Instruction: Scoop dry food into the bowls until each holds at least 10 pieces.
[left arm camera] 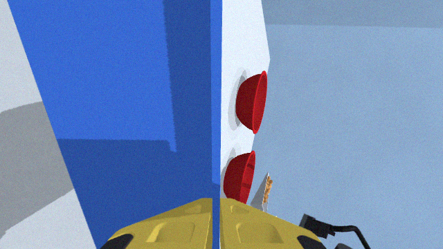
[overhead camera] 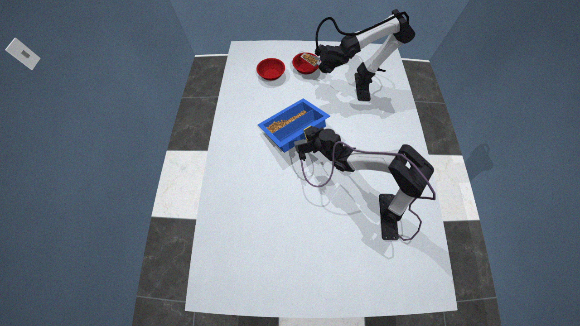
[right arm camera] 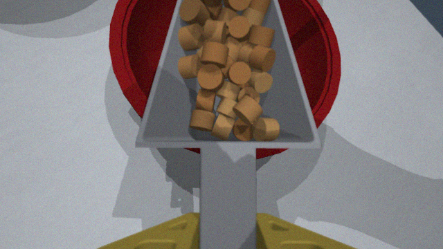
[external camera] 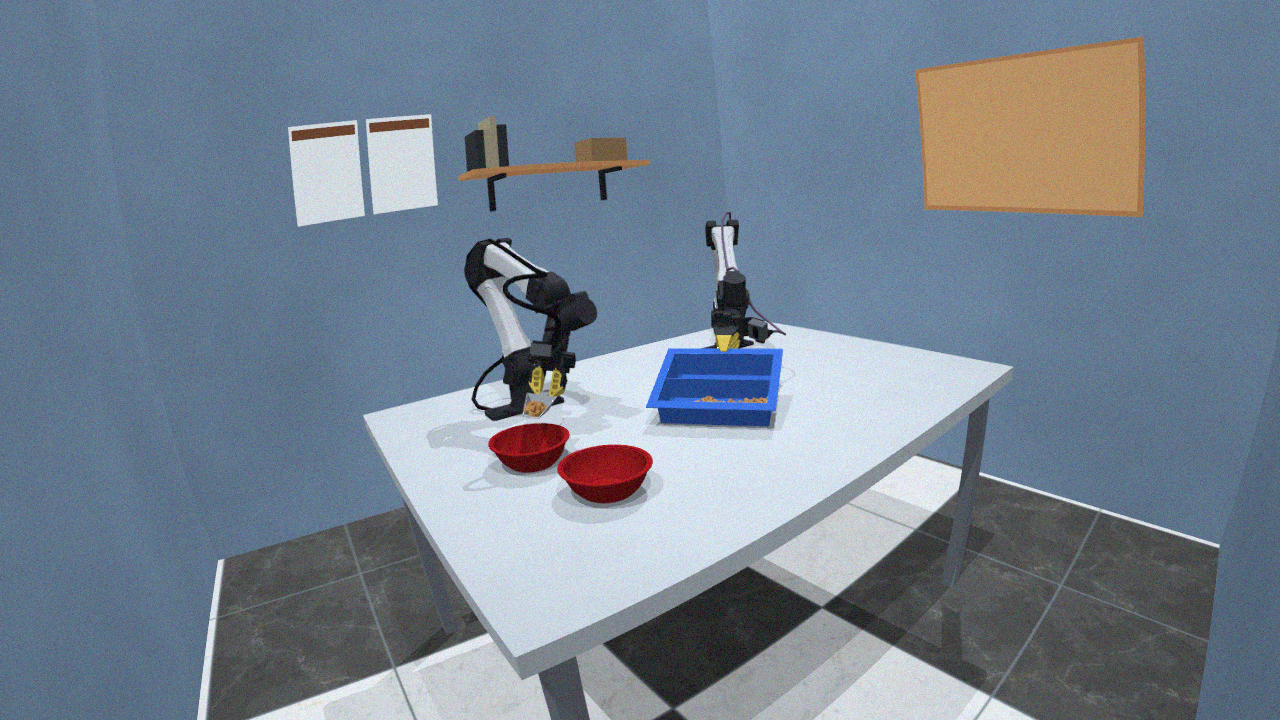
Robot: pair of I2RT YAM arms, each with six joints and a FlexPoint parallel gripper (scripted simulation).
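Note:
The blue box is 50 mm ahead of my left hand, 70 mm to the right of it and 50 mm below it. From my left hand the other things lie so: grey scoop (80 mm behind, 440 mm to the right, 30 mm below).

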